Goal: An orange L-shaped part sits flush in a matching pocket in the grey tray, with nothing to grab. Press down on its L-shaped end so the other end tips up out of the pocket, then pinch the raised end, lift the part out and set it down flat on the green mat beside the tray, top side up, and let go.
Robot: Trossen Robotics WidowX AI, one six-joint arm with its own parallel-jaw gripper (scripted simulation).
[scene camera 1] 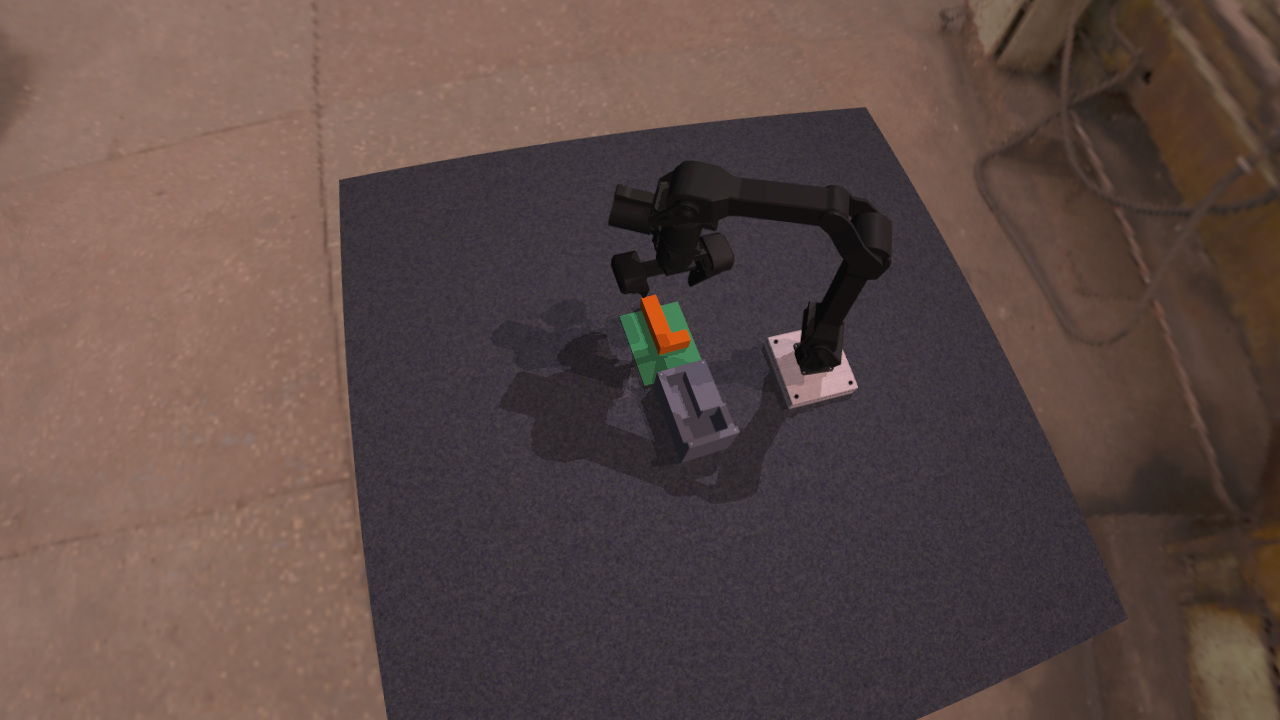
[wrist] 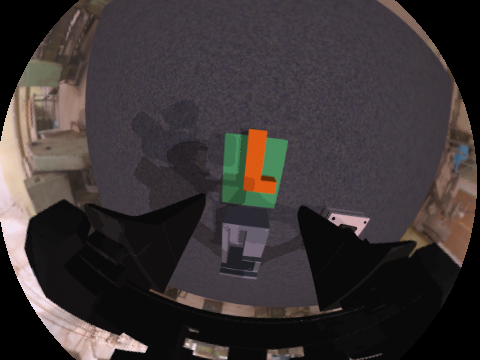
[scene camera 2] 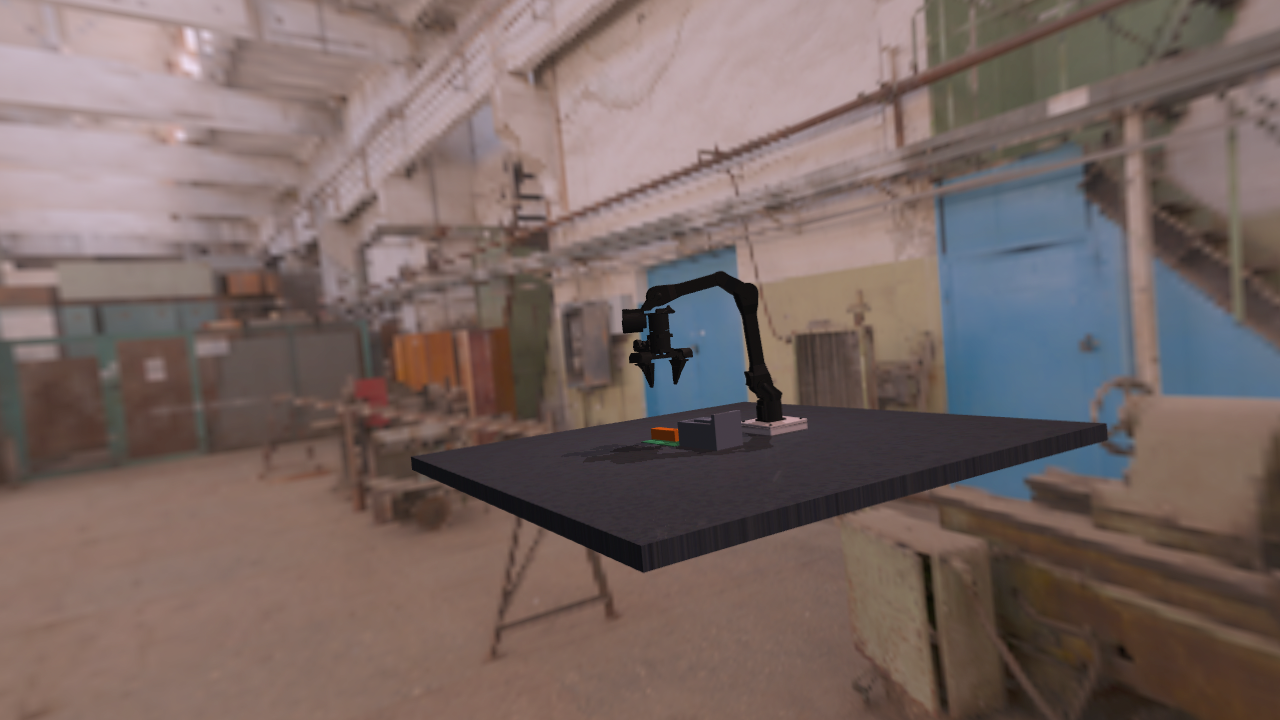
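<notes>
The wrist view shows my gripper, and scene camera 2 shows it too. My gripper is open and holds nothing. I can see an orange L-shaped part as well.
</notes>
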